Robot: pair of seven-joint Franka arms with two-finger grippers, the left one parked.
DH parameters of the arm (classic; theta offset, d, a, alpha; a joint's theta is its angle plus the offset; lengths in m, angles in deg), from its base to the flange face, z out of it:
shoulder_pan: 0 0.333 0 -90
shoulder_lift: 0 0 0 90
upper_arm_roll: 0 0.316 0.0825 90
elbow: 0 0 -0.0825 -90
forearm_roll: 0 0.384 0 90
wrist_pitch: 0 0 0.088 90
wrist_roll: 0 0.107 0 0
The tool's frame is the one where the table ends.
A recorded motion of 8 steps. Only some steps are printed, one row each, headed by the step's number.
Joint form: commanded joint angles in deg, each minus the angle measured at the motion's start. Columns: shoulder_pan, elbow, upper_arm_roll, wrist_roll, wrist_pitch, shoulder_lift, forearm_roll.
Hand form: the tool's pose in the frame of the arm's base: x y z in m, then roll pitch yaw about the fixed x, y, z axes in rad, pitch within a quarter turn. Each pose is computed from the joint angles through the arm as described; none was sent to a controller.
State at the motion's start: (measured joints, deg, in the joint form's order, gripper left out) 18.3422 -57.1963 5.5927 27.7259 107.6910 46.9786 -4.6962
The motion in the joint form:
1: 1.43 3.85 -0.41 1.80 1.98 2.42 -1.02
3: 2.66 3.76 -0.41 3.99 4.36 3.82 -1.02
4: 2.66 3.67 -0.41 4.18 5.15 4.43 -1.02
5: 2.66 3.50 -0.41 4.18 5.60 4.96 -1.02
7: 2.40 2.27 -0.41 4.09 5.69 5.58 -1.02
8: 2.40 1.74 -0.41 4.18 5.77 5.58 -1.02
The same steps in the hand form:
1: 0.7273 0.2999 0.3775 -3.1057 -0.1215 -0.0899
3: 0.7248 0.3176 0.3617 -3.0911 -0.1322 -0.1069
4: 0.7260 0.3182 0.3539 -3.0890 -0.1329 -0.1100
5: 0.7265 0.3186 0.3459 -3.0906 -0.1288 -0.1094
7: 0.7253 0.3150 0.3270 -3.1058 -0.1021 -0.1090
8: 0.7242 0.3148 0.3226 -3.1095 -0.0952 -0.1095

